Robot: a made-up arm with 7 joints. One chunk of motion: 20 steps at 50 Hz.
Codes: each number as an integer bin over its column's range. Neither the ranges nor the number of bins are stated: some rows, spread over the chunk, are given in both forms.
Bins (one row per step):
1: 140 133 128 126 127 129
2: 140 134 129 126 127 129
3: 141 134 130 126 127 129
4: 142 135 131 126 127 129
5: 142 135 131 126 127 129
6: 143 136 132 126 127 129
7: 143 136 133 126 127 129
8: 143 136 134 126 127 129
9: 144 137 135 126 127 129
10: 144 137 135 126 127 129
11: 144 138 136 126 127 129
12: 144 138 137 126 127 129
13: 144 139 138 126 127 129
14: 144 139 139 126 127 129
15: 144 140 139 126 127 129
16: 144 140 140 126 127 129
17: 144 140 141 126 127 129
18: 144 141 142 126 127 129
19: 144 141 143 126 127 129
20: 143 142 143 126 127 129
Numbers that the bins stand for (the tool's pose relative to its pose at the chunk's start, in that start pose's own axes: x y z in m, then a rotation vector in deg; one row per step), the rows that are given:
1: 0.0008 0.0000 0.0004 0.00 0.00 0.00
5: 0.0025 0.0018 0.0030 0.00 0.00 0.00
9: 0.0042 0.0036 0.0065 0.00 0.00 0.00
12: 0.0042 0.0045 0.0082 0.00 0.00 0.00
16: 0.0042 0.0063 0.0108 0.00 0.00 0.00
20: 0.0034 0.0081 0.0134 0.00 0.00 0.00
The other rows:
2: 0.0008 0.0009 0.0013 0.00 0.00 0.00
3: 0.0016 0.0009 0.0022 0.00 0.00 0.00
4: 0.0025 0.0018 0.0030 0.00 0.00 0.00
6: 0.0034 0.0027 0.0039 0.00 0.00 0.00
7: 0.0034 0.0027 0.0047 0.00 0.00 0.00
8: 0.0034 0.0027 0.0056 0.00 0.00 0.00
10: 0.0042 0.0036 0.0065 0.00 0.00 0.00
11: 0.0042 0.0045 0.0073 0.00 0.00 0.00
13: 0.0042 0.0054 0.0091 0.00 0.00 0.00
14: 0.0042 0.0054 0.0099 0.00 0.00 0.00
15: 0.0042 0.0063 0.0099 0.00 0.00 0.00
17: 0.0042 0.0063 0.0116 0.00 0.00 0.00
18: 0.0042 0.0072 0.0125 0.00 0.00 0.00
19: 0.0042 0.0072 0.0134 0.00 0.00 0.00

